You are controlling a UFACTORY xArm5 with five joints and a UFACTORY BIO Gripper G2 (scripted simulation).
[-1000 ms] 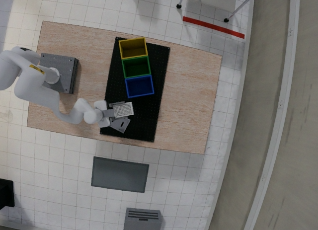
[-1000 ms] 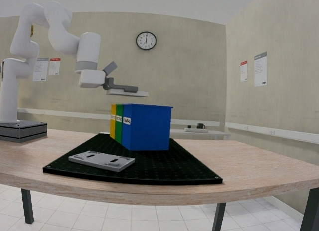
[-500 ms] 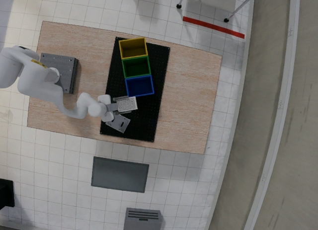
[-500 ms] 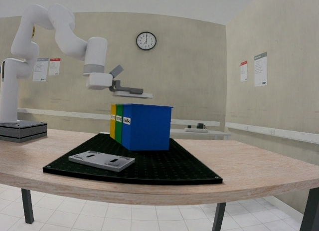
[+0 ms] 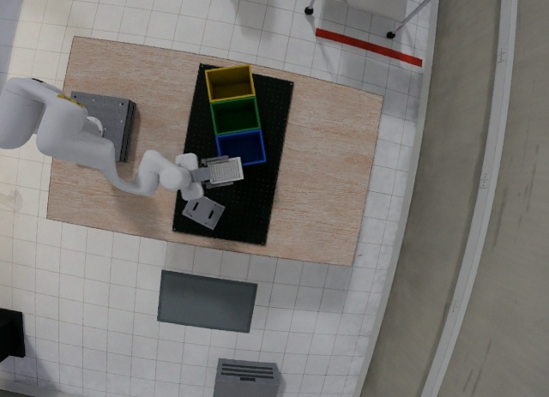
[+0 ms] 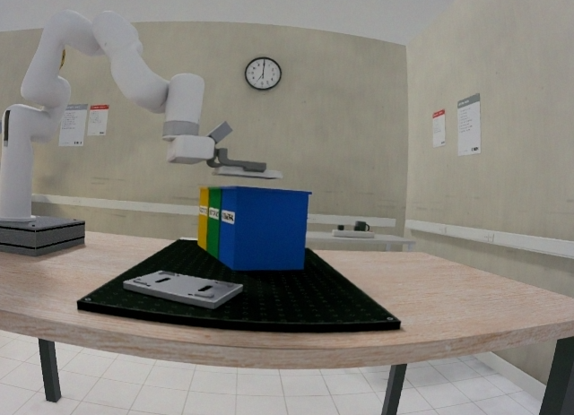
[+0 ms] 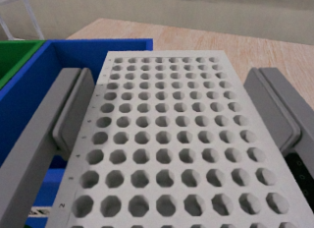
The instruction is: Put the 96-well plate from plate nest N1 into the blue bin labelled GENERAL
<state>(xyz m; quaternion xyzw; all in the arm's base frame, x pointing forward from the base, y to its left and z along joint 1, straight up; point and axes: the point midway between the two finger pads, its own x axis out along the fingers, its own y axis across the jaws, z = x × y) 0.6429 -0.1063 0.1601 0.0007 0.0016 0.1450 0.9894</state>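
The blue general bin is 5 cm ahead of my hand, 9 cm to the left of it and 13 cm below it. From my hand the other things lie so: grey plate nest N1: 10 cm behind, 20 cm to the right, 21 cm below; then green bin: 1 cm ahead, 22 cm to the left, 13 cm below; then white 96-well plate: 1 cm below.
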